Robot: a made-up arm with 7 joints. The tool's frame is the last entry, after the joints. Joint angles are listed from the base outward. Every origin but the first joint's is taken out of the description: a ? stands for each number. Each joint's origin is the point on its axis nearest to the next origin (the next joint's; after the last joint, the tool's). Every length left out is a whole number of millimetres.
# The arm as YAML. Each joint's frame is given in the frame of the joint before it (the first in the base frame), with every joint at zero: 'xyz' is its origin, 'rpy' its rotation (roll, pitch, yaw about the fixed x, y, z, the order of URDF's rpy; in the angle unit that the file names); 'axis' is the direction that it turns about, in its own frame. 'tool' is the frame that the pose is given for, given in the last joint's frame.
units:
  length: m
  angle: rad
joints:
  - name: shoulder
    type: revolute
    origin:
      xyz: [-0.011, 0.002, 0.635]
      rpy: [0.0, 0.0, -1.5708]
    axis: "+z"
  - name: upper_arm
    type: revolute
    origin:
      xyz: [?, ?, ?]
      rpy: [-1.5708, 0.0, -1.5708]
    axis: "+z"
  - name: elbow
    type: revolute
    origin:
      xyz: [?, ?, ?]
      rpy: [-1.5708, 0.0, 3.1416]
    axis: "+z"
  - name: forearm
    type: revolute
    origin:
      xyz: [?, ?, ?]
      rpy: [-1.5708, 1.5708, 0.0]
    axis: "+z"
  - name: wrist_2
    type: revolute
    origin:
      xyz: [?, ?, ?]
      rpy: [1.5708, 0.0, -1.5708]
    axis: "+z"
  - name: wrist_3
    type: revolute
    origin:
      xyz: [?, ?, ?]
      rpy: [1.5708, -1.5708, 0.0]
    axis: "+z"
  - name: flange
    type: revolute
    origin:
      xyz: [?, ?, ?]
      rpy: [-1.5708, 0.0, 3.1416]
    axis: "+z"
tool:
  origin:
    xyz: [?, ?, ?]
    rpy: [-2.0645, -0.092, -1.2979]
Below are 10 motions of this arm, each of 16 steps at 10 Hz.
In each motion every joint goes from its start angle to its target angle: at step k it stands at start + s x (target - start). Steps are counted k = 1, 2, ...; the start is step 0. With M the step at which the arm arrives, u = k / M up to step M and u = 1 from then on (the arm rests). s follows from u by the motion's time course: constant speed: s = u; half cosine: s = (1 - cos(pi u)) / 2; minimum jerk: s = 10 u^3 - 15 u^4 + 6 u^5.
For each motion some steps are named. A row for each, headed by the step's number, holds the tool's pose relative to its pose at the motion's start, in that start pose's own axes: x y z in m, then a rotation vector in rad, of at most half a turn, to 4 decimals.
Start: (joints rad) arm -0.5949 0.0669 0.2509 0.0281 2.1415 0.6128 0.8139
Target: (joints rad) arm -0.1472 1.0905 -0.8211 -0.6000 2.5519 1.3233 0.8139
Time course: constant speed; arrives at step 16
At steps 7, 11, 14, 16:
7: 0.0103 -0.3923 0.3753 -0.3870 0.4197 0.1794
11: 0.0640 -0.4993 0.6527 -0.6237 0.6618 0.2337
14: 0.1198 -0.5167 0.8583 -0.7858 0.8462 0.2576
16: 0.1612 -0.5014 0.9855 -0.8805 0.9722 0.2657

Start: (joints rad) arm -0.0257 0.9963 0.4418 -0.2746 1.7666 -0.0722 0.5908
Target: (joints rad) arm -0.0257 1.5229 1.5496 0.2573 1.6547 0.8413 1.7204
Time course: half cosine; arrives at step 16
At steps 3, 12, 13, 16:
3: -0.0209 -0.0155 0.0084 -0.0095 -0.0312 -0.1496
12: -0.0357 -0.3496 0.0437 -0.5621 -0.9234 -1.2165
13: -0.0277 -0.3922 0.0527 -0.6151 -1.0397 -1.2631
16: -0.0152 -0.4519 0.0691 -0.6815 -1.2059 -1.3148

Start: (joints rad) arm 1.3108 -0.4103 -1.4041 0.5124 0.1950 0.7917 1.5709
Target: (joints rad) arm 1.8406 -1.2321 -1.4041 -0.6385 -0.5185 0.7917 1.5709
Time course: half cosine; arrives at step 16
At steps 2, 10, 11, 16:
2: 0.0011 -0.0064 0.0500 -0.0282 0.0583 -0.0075
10: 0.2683 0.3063 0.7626 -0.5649 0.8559 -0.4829
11: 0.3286 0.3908 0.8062 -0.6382 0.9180 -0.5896
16: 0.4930 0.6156 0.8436 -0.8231 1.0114 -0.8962

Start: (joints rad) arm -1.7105 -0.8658 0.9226 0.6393 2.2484 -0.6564 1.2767
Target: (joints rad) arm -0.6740 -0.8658 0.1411 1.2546 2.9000 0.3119 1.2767
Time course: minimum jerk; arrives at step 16
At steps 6, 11, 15, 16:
6: 0.0492 0.2275 -0.1804 -0.1686 -0.0160 -0.4957
11: 0.3793 0.4738 -0.5062 -0.1369 -0.0541 -1.4839
15: 0.5132 0.4862 -0.5713 -0.0281 -0.0409 -1.7733
16: 0.5148 0.4862 -0.5720 -0.0265 -0.0406 -1.7767

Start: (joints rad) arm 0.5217 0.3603 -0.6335 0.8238 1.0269 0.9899 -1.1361
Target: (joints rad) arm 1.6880 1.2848 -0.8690 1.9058 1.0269 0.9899 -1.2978
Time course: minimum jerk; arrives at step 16
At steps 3, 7, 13, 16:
3: 0.0176 0.0066 0.0210 0.0041 -0.0388 -0.0450
7: 0.1347 -0.0174 0.2199 -0.0020 -0.3179 -0.4042
13: 0.0834 -0.2537 0.6551 -0.1307 -0.7592 -1.2187
16: 0.0575 -0.2730 0.6896 -0.1459 -0.7913 -1.3004

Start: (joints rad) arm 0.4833 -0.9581 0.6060 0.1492 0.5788 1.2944 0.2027
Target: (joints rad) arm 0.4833 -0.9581 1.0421 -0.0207 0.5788 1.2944 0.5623
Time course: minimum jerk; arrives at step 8
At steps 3, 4, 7, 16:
3: 0.0019 0.0100 -0.0059 0.0107 -0.1430 -0.1626
4: 0.0059 0.0191 -0.0112 0.0175 -0.2620 -0.2944
7: 0.0231 0.0400 -0.0228 0.0267 -0.5238 -0.5753
16: 0.0239 0.0407 -0.0232 0.0269 -0.5326 -0.5845

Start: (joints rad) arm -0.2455 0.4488 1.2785 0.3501 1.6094 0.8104 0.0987
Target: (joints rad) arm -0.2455 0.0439 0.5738 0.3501 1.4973 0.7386 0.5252
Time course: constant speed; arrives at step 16
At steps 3, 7, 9, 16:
3: -0.0261 0.1009 -0.0280 0.1316 -0.0224 0.0475
7: -0.0580 0.2364 -0.0479 0.3159 -0.0627 0.1048
9: -0.0726 0.3034 -0.0505 0.4115 -0.0868 0.1306
16: -0.1164 0.5273 -0.0262 0.7613 -0.1873 0.2070

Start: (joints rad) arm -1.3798 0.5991 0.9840 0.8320 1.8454 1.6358 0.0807
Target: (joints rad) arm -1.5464 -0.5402 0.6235 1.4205 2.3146 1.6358 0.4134
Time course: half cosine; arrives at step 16
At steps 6, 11, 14, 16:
6: 0.0764 0.1655 -0.2338 0.5282 -0.3157 -0.0380
11: 0.2057 0.5074 -0.3615 1.3845 -0.7165 -0.2667
14: 0.2508 0.6295 -0.3407 1.7349 -0.8293 -0.4074
16: 0.2594 0.6522 -0.3325 1.8081 -0.8483 -0.4396

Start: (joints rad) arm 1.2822 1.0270 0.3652 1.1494 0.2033 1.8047 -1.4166
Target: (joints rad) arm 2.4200 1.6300 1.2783 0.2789 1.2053 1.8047 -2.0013
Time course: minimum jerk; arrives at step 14
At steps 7, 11, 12, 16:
7: 0.2113 0.2009 0.3379 0.7630 -1.0508 0.0491
11: 0.2141 0.3588 0.7034 1.4776 -1.8381 0.1627
12: 0.2042 0.3785 0.7449 1.5637 -1.9061 0.1832
16: 0.1982 0.3886 0.7659 1.6079 -1.9386 0.1944

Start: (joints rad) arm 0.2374 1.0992 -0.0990 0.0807 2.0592 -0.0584 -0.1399
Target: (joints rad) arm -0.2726 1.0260 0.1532 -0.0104 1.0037 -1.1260 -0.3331
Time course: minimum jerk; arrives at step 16
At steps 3, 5, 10, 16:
3: 0.0128 -0.0219 -0.0126 -0.0657 -0.0360 0.0492
5: 0.0524 -0.0812 -0.0403 -0.2452 -0.1388 0.1723
10: 0.2623 -0.2938 -0.0491 -0.9881 -0.6669 0.5279
16: 0.3618 -0.3585 0.0024 -1.3215 -1.0072 0.6055

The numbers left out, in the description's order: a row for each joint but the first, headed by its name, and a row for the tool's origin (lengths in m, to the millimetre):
upper_arm: 0.077 -0.005 0.0
elbow: 0.02 -0.589 0.0
forearm: 0.005 0.101 0.0
wrist_2: -0.324 0.026 0.0
wrist_3: -0.004 -0.152 0.0
flange: 0.198 0.013 0.0
tool: 0.001 0.023 0.0

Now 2 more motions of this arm.
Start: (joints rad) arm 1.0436 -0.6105 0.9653 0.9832 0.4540 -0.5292 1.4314
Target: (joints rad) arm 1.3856 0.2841 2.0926 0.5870 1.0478 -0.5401 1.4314
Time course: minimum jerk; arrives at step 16
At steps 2, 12, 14, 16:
2: 0.0032 -0.0147 0.0190 0.0026 0.0268 0.0150
12: 0.8324 -0.8566 0.3649 0.0727 0.9812 1.4062
14: 0.9466 -0.8955 0.3154 0.0772 0.9943 1.5874
16: 0.9672 -0.9012 0.3051 0.0781 0.9945 1.6211

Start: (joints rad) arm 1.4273 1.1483 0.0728 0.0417 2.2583 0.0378 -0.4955
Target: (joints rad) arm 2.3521 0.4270 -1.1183 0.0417 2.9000 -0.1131 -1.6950
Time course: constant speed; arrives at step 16
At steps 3, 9, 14, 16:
3: -0.0070 0.2010 0.1241 0.1440 0.1767 0.1782
9: 0.0452 0.4648 0.4681 0.3818 0.4318 0.5176
14: 0.1674 0.5178 0.7678 0.5268 0.5743 0.7571
16: 0.2333 0.4979 0.8703 0.5730 0.6238 0.8379

